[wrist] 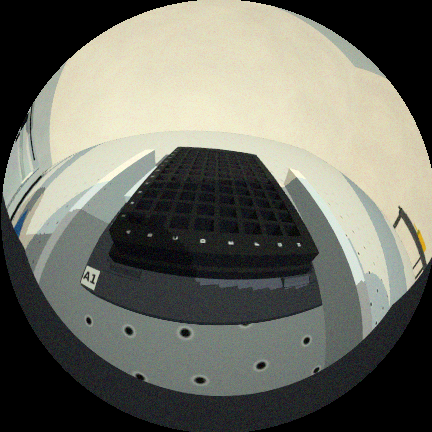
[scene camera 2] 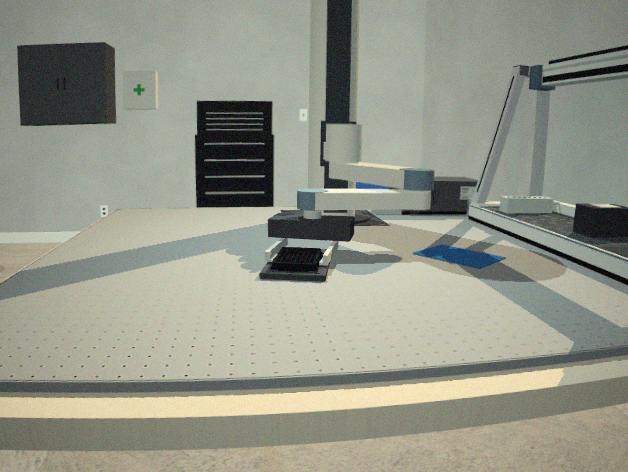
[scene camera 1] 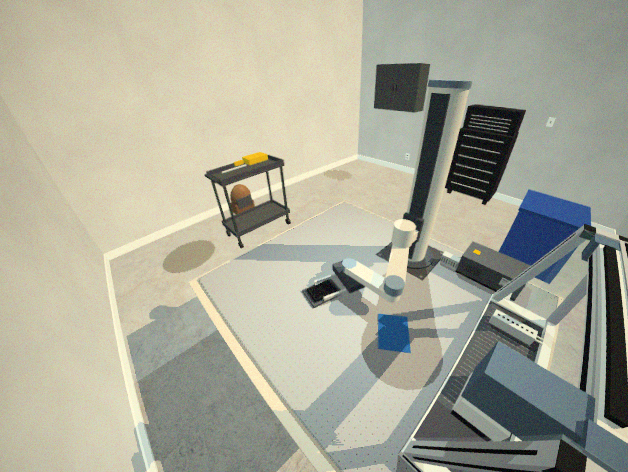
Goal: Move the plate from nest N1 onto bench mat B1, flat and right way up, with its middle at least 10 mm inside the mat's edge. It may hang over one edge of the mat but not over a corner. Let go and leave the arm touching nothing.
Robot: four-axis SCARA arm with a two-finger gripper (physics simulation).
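Frame: origin at the arm's base, x ahead, y left, z up, level; millimetres.
Seen in the pictures: gripper, between the fingertips: (wrist: 219, 165) (scene camera 2: 295, 258) (scene camera 1: 319, 290); arm's base, origin of its link: (scene camera 1: 410, 255).
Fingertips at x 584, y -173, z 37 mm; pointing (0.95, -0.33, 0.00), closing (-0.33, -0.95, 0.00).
Note:
Offsets run from my fingertips to a thing's middle. "spot": to the spot under its first point. Level surfaces: height alone.
The black plate @(dx -16, dy +6, dz -5 mm) (scene camera 1: 320, 290) (scene camera 2: 296, 259) (wrist: 215, 205) lies flat and right way up in the dark grey nest N1 @(dx -16, dy +6, dz -17 mm) (scene camera 1: 308, 297) (scene camera 2: 293, 277) (wrist: 225, 297), its wells facing up. A label reading A1 is on the nest in the wrist view. My gripper (scene camera 1: 325, 287) (scene camera 2: 300, 252) (wrist: 219, 165) is low over the nest and shut on the plate, one pale finger at each of two opposite sides. The pads are partly hidden by the plate. Bench mat B1 @(dz -22 mm) (scene camera 1: 393, 334) (scene camera 2: 459, 256) (wrist: 21, 224) is a flat blue rectangle, to the right of the nest in both scene views.
The arm's column (scene camera 1: 436, 172) (scene camera 2: 339, 91) stands behind the nest. A framed machine (scene camera 1: 472, 324) (scene camera 2: 548, 243) stands right of the mat. A dark box @(spot: dx -655, dy +550, dz +91 mm) (scene camera 1: 489, 263) (scene camera 2: 451, 192) is near the column's foot. A dark cart (scene camera 1: 243, 175) stands off the bench.

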